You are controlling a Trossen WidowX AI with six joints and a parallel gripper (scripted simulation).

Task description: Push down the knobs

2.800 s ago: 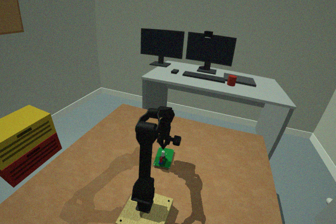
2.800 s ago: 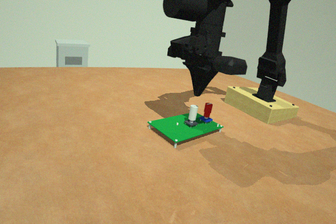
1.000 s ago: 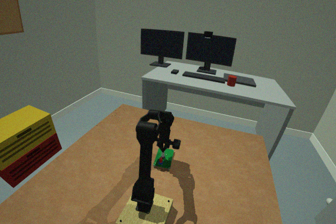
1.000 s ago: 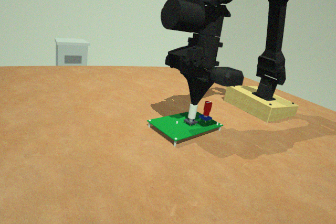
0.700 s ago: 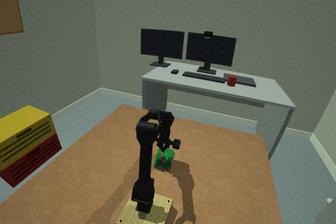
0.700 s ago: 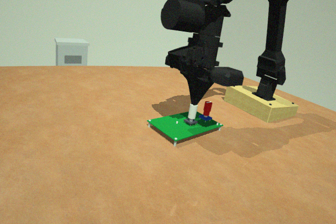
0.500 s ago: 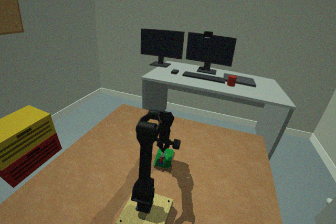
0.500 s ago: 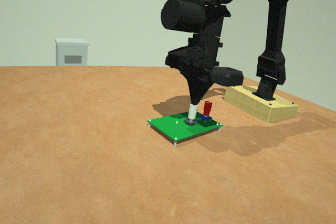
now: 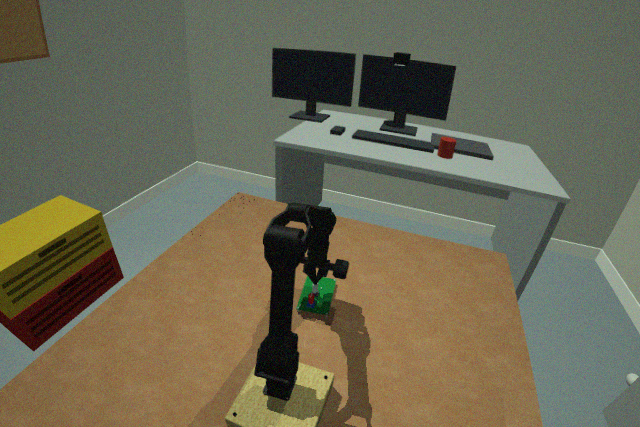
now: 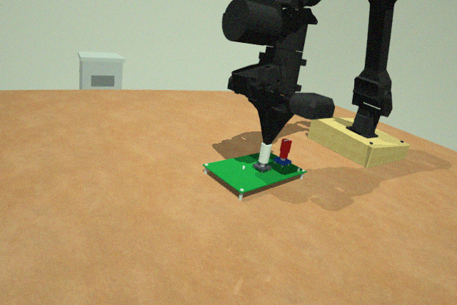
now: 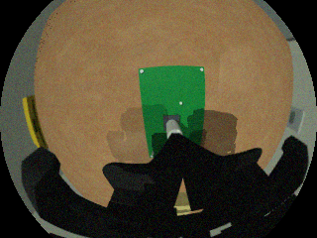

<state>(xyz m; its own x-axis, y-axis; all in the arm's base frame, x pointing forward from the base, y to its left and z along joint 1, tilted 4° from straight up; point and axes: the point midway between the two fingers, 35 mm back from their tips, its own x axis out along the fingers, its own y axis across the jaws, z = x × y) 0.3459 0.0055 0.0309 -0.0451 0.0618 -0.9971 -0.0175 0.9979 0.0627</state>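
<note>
Right now the white knob is 1 cm below my gripper tip. Round my gripper tip: red knob 5 cm behind, 1 cm below.
</note>
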